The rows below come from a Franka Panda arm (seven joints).
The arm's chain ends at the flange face. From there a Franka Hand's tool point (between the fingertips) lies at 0.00 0.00 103.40 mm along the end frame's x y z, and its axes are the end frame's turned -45 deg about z.
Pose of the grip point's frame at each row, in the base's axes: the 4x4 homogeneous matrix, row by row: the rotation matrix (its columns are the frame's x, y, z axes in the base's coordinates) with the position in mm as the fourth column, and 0 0 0 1 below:
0.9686 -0.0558 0.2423 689.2; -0.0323 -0.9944 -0.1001 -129.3; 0.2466 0.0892 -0.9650 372.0; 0 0 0 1
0.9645 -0.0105 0.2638 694.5; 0.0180 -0.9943 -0.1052 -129.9; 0.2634 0.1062 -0.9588 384.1; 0 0 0 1
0.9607 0.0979 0.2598 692.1; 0.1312 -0.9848 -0.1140 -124.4; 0.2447 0.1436 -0.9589 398.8; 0 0 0 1
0.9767 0.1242 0.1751 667.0; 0.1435 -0.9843 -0.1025 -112.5; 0.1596 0.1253 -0.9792 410.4; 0 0 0 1
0.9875 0.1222 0.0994 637.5; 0.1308 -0.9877 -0.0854 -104.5; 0.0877 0.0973 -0.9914 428.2; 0 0 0 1
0.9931 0.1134 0.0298 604.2; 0.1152 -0.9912 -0.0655 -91.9; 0.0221 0.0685 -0.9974 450.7; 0 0 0 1
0.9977 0.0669 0.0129 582.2; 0.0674 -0.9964 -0.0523 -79.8; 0.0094 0.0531 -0.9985 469.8; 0 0 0 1
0.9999 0.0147 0.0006 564.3; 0.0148 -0.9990 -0.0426 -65.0; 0.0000 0.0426 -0.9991 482.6; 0 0 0 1
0.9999 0.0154 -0.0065 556.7; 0.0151 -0.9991 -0.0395 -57.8; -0.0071 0.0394 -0.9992 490.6; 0 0 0 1
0.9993 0.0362 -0.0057 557.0; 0.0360 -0.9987 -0.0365 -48.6; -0.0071 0.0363 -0.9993 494.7; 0 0 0 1
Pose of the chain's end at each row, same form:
0.6454 -0.7244 0.2423 664.1; -0.7260 -0.6803 -0.1001 -118.9; 0.2374 -0.1113 -0.9650 471.8; 0 0 0 1
0.6746 -0.6894 0.2638 667.2; -0.6903 -0.7158 -0.1052 -119.0; 0.2613 -0.1112 -0.9588 483.2; 0 0 0 1
0.7485 -0.6101 0.2598 665.2; -0.6036 -0.7891 -0.1140 -112.6; 0.2746 -0.0715 -0.9589 498.0; 0 0 0 1
0.7785 -0.6028 0.1751 648.9; -0.5945 -0.7975 -0.1025 -101.9; 0.2015 -0.0243 -0.9792 511.6; 0 0 0 1
0.7847 -0.6119 0.0994 627.2; -0.6059 -0.7909 -0.0854 -95.7; 0.1308 0.0068 -0.9914 530.7; 0 0 0 1
0.7824 -0.6220 0.0298 601.1; -0.6194 -0.7823 -0.0655 -85.1; 0.0641 0.0328 -0.9974 553.8; 0 0 0 1
0.7528 -0.6582 0.0129 580.9; -0.6569 -0.7522 -0.0523 -74.4; 0.0442 0.0309 -0.9985 573.0; 0 0 0 1
0.7174 -0.6966 0.0006 564.2; -0.6959 -0.7169 -0.0426 -60.6; 0.0301 0.0301 -0.9991 585.9; 0 0 0 1
0.7179 -0.6961 -0.0065 557.4; -0.6958 -0.7171 -0.0395 -53.7; 0.0228 0.0329 -0.9992 593.9; 0 0 0 1
0.7322 -0.6810 -0.0057 557.6; -0.6807 -0.7316 -0.0365 -44.8; 0.0206 0.0307 -0.9993 598.0; 0 0 0 1

